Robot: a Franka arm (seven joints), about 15 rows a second.
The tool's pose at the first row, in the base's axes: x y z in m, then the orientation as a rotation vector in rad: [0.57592, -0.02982, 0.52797, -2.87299, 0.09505, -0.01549]
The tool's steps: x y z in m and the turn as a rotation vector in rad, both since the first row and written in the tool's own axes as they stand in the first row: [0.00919, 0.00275, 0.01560, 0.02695, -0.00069, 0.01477]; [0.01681, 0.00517, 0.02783, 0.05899, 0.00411, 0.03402]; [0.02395, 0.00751, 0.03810, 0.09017, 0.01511, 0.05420]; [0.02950, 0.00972, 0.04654, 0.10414, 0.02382, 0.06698]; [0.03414, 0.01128, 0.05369, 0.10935, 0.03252, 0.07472]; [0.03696, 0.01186, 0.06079, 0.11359, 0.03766, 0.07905]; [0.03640, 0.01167, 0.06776, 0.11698, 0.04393, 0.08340]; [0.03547, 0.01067, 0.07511, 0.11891, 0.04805, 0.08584]
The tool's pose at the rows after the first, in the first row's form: [0.58522, -0.02897, 0.51221, -2.84522, 0.11504, -0.01283]; [0.59290, -0.02858, 0.49979, -2.81201, 0.14186, -0.01734]; [0.60008, -0.02860, 0.48928, -2.77941, 0.17069, -0.03023]; [0.60564, -0.02888, 0.48057, -2.76437, 0.18936, -0.04052]; [0.61030, -0.02880, 0.47327, -2.75843, 0.20145, -0.05137]; [0.61322, -0.02768, 0.46627, -2.75374, 0.20815, -0.05785]; [0.61281, -0.02562, 0.45960, -2.74986, 0.21514, -0.06585]; [0.61208, -0.02266, 0.45277, -2.74763, 0.21916, -0.07118]
